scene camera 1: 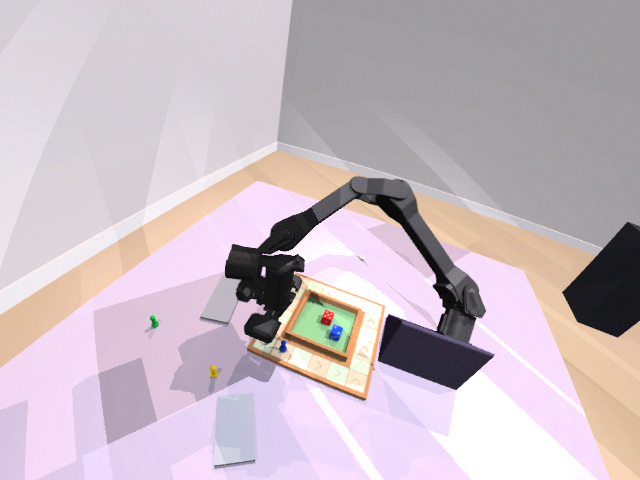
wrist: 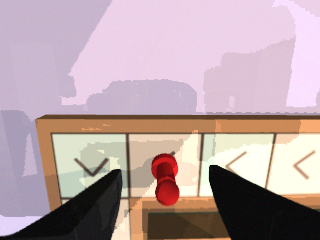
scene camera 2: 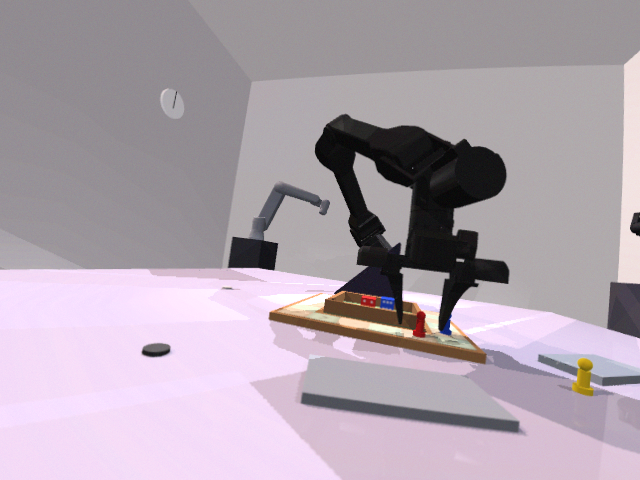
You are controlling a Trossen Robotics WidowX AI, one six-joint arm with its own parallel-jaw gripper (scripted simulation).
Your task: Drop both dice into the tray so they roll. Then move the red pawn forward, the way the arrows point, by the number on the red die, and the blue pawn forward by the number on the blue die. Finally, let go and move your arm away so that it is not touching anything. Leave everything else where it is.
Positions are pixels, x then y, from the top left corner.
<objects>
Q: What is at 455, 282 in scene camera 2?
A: My gripper.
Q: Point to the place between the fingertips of my gripper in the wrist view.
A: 165, 174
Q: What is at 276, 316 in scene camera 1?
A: My gripper.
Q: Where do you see a green tray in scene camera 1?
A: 308, 324
</objects>
